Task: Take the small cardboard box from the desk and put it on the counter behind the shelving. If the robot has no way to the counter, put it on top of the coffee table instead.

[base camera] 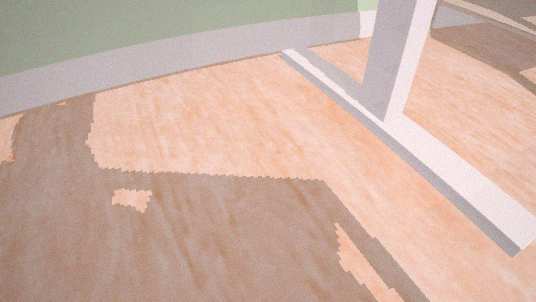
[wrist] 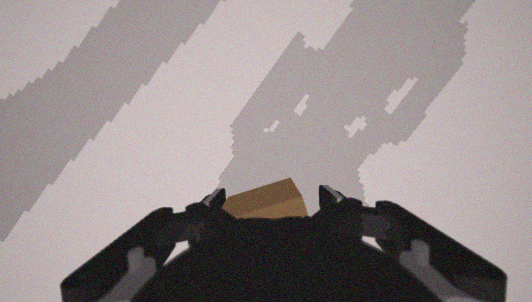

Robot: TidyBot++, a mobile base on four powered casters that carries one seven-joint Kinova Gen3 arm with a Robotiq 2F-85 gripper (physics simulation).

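Frame: origin at the arm's base, x ahead, y left, z up, level; metres.
Seen in the pictures: gripper, between the fingertips: (wrist: pixel 272 197).
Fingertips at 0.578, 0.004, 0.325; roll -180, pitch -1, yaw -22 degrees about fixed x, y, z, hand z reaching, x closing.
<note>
Pixels of each thing's top centre, then the offset from my fingertips to it, as dx, dy, dz. "spot": a spot on its surface instead. Level surfaces: height alone.
- small cardboard box, centre of its top: (wrist: pixel 277 275) -0.012, -0.032, +0.049
- white desk top, height of its surface: dz -0.001
- white desk leg, a spot on its surface: (base camera: pixel 390 65) spot: +0.008, -0.200, -0.584
- wooden floor, height of its surface: dz -0.721
The small cardboard box (wrist: pixel 267 199) is brown and sits on the white desk top (wrist: pixel 165 125) in the wrist view. Its far part shows between the fingertips, turned a little, and its near part is hidden by the gripper's body. My gripper (wrist: pixel 272 197) is open, with one finger at each side of the visible part of the box; the left fingertip overlaps the box's left corner in the view. Whether a finger touches the box I cannot tell. The counter, the shelving and the coffee table do not show in either view.
In the base camera view a white desk leg (base camera: pixel 390 65) stands on a long white foot (base camera: pixel 450 175) at the right. A green wall (base camera: pixel 150 25) with a grey baseboard (base camera: pixel 200 50) runs behind. Shadows lie across the wooden floor (base camera: pixel 210 120).
</note>
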